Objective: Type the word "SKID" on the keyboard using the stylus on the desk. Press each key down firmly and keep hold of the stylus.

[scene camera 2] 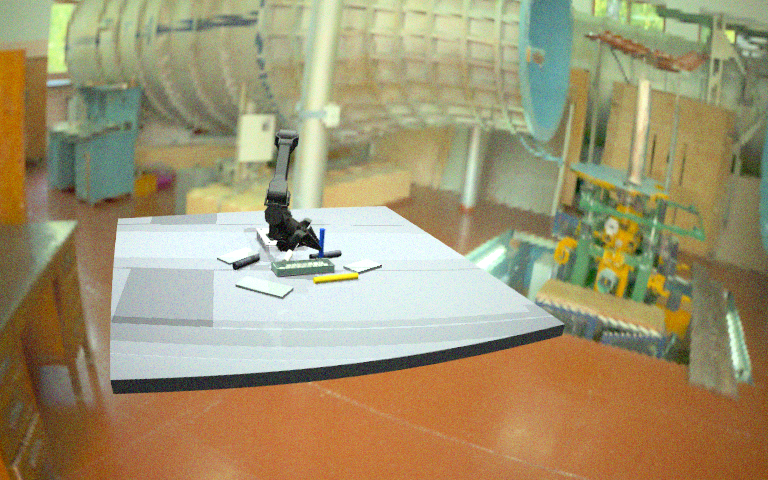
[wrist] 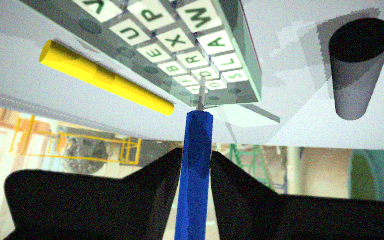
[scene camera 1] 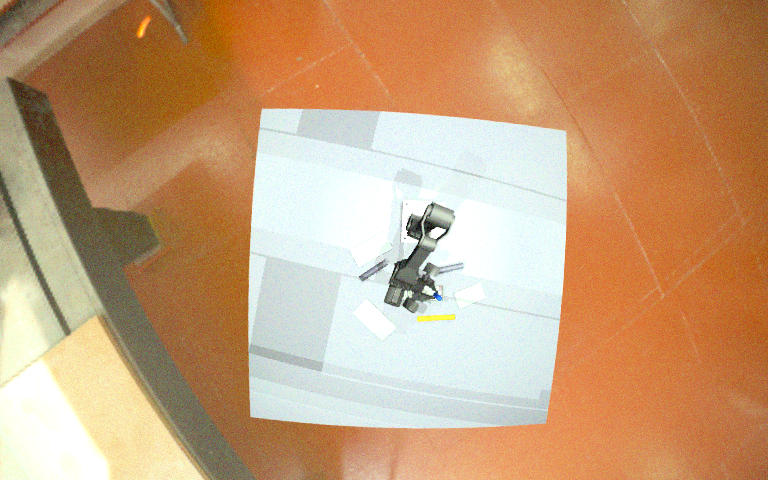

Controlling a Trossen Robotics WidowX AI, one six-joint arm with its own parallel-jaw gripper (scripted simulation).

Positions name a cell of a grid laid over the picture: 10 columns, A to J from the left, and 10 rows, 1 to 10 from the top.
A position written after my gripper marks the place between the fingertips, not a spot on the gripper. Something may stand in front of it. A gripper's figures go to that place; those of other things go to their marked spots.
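Labels:
My gripper (wrist: F7) is 11 cm from the lens; a yellow cylinder (wrist: B3) is 16 cm from the lens.

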